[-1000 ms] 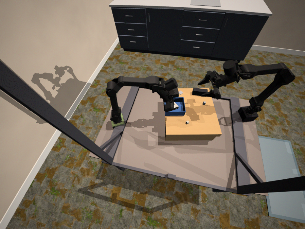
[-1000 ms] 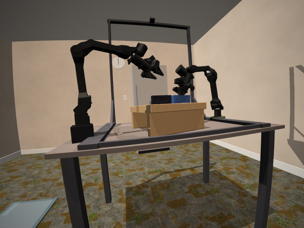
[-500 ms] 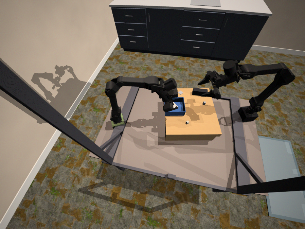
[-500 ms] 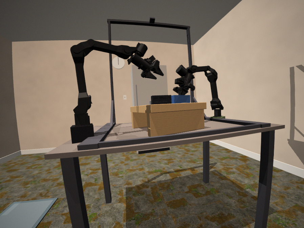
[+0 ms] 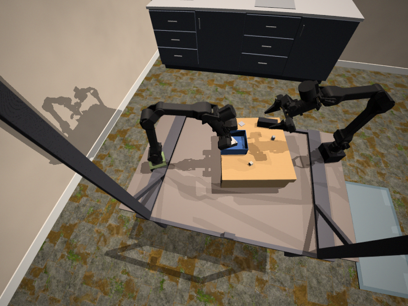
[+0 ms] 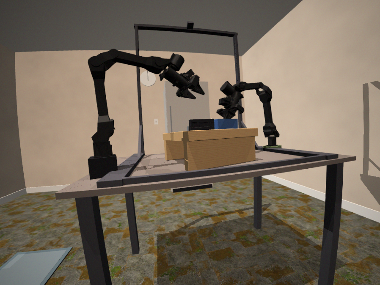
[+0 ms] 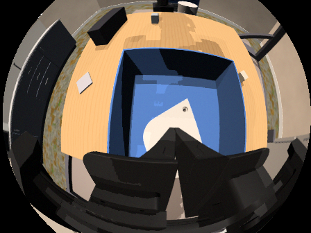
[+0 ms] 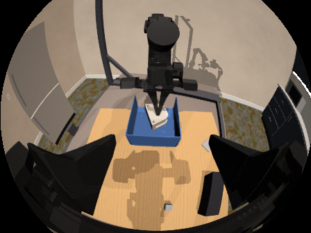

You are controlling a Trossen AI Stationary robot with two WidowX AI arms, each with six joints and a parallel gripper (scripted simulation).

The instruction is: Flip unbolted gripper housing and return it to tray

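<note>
The white gripper housing is 40 mm below my left hand, 10 mm to the right of it and 10 mm behind it. Also, from my left hand: wooden block 140 mm to the right, 130 mm below, 10 mm behind; blue tray 50 mm to the right, 50 mm below, 20 mm behind; flat grey plate 140 mm ahead, 100 mm to the right, 60 mm below.
</note>
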